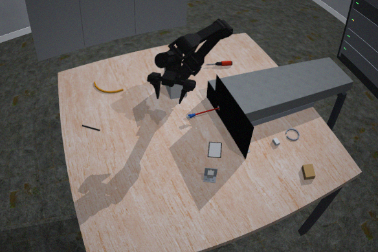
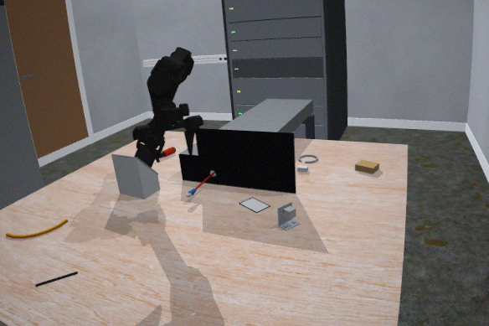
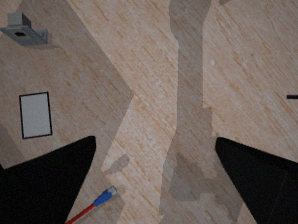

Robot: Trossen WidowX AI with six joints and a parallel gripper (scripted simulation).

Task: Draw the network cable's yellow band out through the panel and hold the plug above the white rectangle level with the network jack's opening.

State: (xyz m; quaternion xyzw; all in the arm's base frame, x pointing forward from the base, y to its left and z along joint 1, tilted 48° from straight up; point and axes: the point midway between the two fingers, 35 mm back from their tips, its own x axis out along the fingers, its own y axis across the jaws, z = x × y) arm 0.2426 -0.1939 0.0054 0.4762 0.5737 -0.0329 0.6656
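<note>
Now: hand 40 mm past the blue plug, 110 mm to the right of it and 200 mm above it. The rest, counted from my hand: white rectangle 160 mm ahead, 150 mm to the left, 230 mm below; network jack 300 mm ahead, 60 mm to the left, 190 mm below; black rod 140 mm behind, 360 mm to the right, 230 mm below.
</note>
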